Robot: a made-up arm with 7 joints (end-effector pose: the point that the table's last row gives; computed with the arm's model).
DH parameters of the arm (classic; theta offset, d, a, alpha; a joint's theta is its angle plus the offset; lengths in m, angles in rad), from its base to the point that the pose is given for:
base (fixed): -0.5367 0 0.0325 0
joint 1: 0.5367 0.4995 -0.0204 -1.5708
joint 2: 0 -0.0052 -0.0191 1.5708
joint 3: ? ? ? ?
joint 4: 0 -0.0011 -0.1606 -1.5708
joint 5: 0 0.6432 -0.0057 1.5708
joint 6: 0 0.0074 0.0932 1.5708
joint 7: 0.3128 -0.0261 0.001 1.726
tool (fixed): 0.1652 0.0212 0 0
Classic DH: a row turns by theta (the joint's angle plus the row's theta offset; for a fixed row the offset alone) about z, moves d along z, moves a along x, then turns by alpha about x.
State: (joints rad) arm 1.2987 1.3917 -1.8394 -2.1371 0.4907 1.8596 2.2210
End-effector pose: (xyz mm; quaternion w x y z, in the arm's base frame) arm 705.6 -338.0 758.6 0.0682 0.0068 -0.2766 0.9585
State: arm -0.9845 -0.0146 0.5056 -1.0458 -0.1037 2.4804 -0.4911
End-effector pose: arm 453.1 -187.8 1226.0 0.4293 -0.7132 -0.3395 -0.4379
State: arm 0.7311 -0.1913 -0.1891 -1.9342 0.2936 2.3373 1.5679
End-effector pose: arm 673.4 297.4 792.1 0.7734 -0.1723 0.4607 -0.3999
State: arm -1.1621 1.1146 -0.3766 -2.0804 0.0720 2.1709 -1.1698
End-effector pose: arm -108.2 -414.9 -107.9 0.8501 -0.2247 0.4740 0.0458
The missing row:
joint 3: 0 0.1623 0.0452 1.5708
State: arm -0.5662 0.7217 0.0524 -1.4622 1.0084 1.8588 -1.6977
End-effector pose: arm 688.8 -452.7 351.1 0.9048 -0.3012 -0.3006 0.0173
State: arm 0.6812 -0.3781 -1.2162 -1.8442 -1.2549 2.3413 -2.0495
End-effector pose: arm 615.0 -417.5 768.0 0.1030 -0.7206 -0.2035 0.6548
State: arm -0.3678 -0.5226 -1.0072 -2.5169 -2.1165 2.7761 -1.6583
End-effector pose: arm 257.3 -536.1 408.4 0.1243 -0.6608 -0.1261 0.7293
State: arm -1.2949 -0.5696 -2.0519 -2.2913 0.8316 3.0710 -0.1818
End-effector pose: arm -604.1 128.9 233.9 0.4756 -0.2878 -0.1967 0.8076
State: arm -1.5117 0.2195 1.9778 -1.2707 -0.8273 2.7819 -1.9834
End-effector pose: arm 531.0 209.1 1117.8 0.2448 0.6872 0.6496 -0.2141
